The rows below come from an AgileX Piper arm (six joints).
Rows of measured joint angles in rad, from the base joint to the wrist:
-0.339, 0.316, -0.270, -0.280, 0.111, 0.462
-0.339, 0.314, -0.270, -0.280, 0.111, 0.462
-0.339, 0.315, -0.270, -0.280, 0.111, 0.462
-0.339, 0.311, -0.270, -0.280, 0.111, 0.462
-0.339, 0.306, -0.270, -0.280, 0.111, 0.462
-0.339, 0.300, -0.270, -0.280, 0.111, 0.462
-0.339, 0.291, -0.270, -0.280, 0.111, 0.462
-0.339, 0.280, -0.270, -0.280, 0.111, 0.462
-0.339, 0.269, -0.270, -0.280, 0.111, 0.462
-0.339, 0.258, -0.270, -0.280, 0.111, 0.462
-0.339, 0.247, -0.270, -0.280, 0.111, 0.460
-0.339, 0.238, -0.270, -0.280, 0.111, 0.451
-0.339, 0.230, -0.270, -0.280, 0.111, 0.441
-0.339, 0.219, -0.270, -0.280, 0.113, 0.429
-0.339, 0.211, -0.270, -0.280, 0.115, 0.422
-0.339, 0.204, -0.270, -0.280, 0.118, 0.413
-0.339, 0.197, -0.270, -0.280, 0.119, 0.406
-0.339, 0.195, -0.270, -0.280, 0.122, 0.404
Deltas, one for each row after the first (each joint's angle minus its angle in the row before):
0.000, -0.002, 0.000, 0.000, 0.000, 0.000
0.000, 0.001, 0.000, 0.000, 0.000, 0.000
0.000, -0.004, 0.000, 0.000, 0.000, 0.000
0.000, -0.005, 0.000, 0.000, 0.000, 0.000
0.000, -0.006, 0.000, 0.000, 0.000, 0.000
0.000, -0.009, 0.000, 0.000, 0.000, 0.000
0.000, -0.011, 0.000, 0.000, 0.000, 0.000
0.000, -0.011, 0.000, 0.000, 0.000, 0.000
0.000, -0.011, 0.000, 0.000, 0.000, 0.000
0.000, -0.011, 0.000, 0.000, 0.000, -0.002
0.000, -0.009, 0.000, 0.000, 0.000, -0.009
0.000, -0.008, 0.000, 0.000, 0.000, -0.010
0.000, -0.011, 0.000, 0.000, 0.002, -0.012
0.000, -0.008, 0.000, 0.000, 0.002, -0.007
0.000, -0.007, 0.000, 0.000, 0.003, -0.009
0.000, -0.007, 0.000, 0.000, 0.001, -0.007
0.000, -0.002, 0.000, 0.000, 0.003, -0.002

